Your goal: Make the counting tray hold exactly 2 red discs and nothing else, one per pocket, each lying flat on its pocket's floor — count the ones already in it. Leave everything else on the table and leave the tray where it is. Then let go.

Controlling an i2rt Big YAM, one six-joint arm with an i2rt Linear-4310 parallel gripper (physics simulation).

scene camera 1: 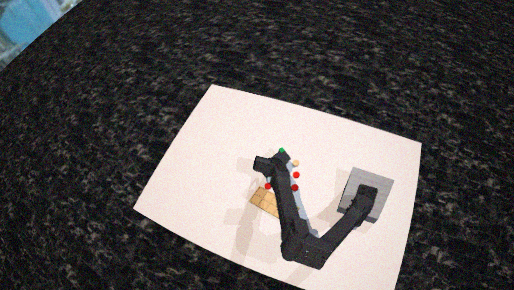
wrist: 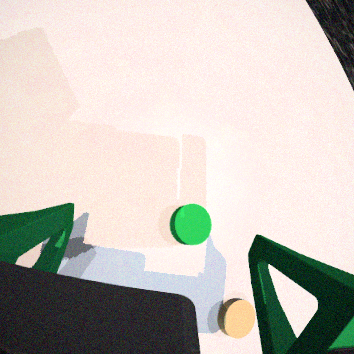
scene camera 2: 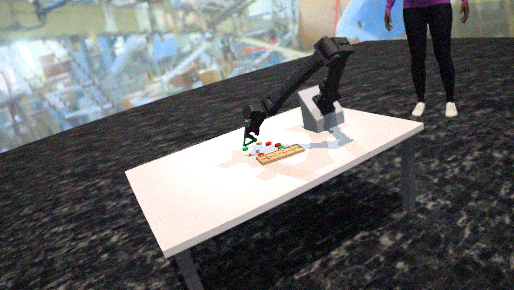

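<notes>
The tan counting tray (scene camera 1: 263, 201) (scene camera 2: 283, 157) lies on the table, partly under the arm in scene camera 1; I see no disc in its visible pockets. One red disc (scene camera 1: 267, 186) (scene camera 2: 260, 154) lies beside its left end. Two red discs, one (scene camera 1: 296, 175) (scene camera 2: 268, 143) and another (scene camera 1: 294, 188) (scene camera 2: 278, 145), lie behind it. A green disc (scene camera 2: 281, 147) lies close behind the tray. My gripper (scene camera 2: 250, 143) (wrist: 165, 230) is open and empty, low above the table. Another green disc (scene camera 2: 245, 148) (wrist: 191, 224) shows between its fingertips in the wrist view, nearer the right one.
A tan disc (scene camera 1: 296, 163) (scene camera 2: 259, 143) (wrist: 239, 318) lies beside the right finger in the wrist view. A small grey piece (scene camera 2: 257, 150) lies near the tray's left end. The arm's grey base block (scene camera 1: 351, 179) (scene camera 2: 312, 116) stands on the white table (scene camera 1: 200, 130) (scene camera 2: 200, 200).
</notes>
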